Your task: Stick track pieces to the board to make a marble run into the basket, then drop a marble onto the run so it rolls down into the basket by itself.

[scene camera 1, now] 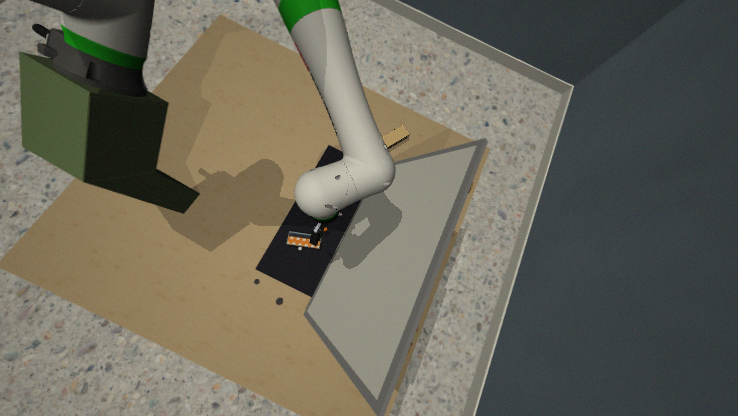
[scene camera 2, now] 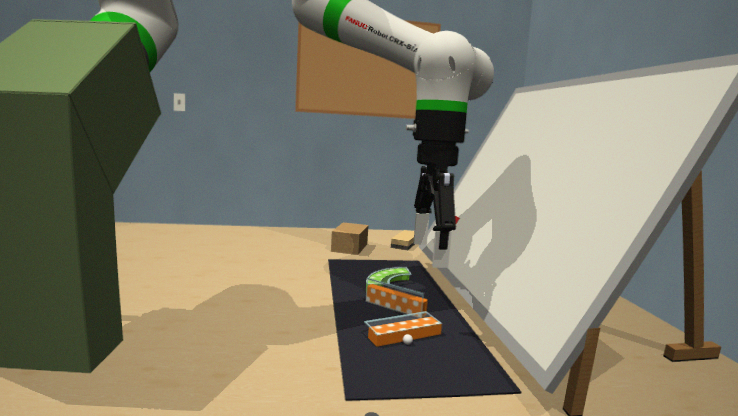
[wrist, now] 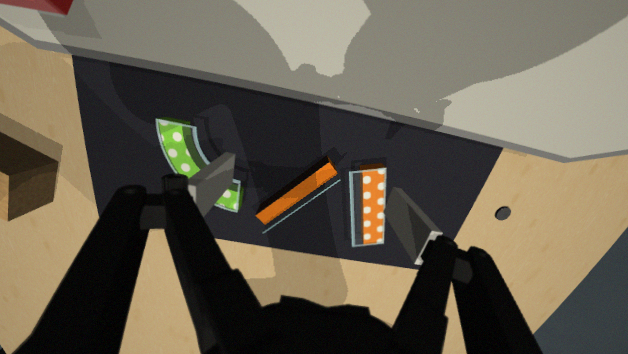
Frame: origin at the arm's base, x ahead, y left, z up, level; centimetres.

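Seen in the pictures: gripper, between the fingertips: [scene camera 2: 429, 254] [wrist: 313, 184]; arm's base, origin of its link: [scene camera 1: 104, 80] [scene camera 2: 100, 69].
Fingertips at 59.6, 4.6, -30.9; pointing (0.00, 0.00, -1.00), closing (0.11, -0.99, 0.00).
Observation:
Offsets run from my fingertips to a thing's top centre, as dx, dy, dz. "spot": to the spot under its first point. Level surfaces: height alone.
My gripper [scene camera 1: 316, 235] [scene camera 2: 431, 253] [wrist: 313, 184] is open and empty, pointing down above the black mat {dz -11.6} [scene camera 1: 284, 271] [scene camera 2: 413, 374] [wrist: 440, 165]. Below, between its fingers in the wrist view, is a narrow orange track piece {spot: -5.9, -0.7, -9.1} [scene camera 2: 395, 298] [wrist: 297, 192] standing on its side. A second orange track piece {spot: -6.6, -11.5, -9.4} [scene camera 1: 299, 240] [scene camera 2: 405, 332] [wrist: 373, 207] lies beside it. The white marble {-4.8, -13.8, -9.9} [scene camera 1: 299, 248] [scene camera 2: 407, 339] is at that piece's side. A green curved track piece {spot: -8.5, +13.6, -9.4} [scene camera 2: 379, 274] [wrist: 173, 145] is partly behind one finger. The red basket [scene camera 2: 456, 220] [wrist: 40, 5] on the tilted board [scene camera 1: 408, 248] [scene camera 2: 609, 155] [wrist: 540, 100] is partly hidden.
A brown block {-16.0, +42.5, -5.9} [scene camera 2: 345, 240] [wrist: 31, 190] stands beyond the mat. A yellow eraser-like block {+1.2, +49.6, -8.9} [scene camera 1: 396, 136] [scene camera 2: 402, 239] lies near the board's far end. The green pedestal [scene camera 1: 54, 124] [scene camera 2: 33, 206] stands at the left. Dark discs {+0.2, -33.9, -11.5} [scene camera 1: 279, 301] [wrist: 503, 213] lie beside the mat.

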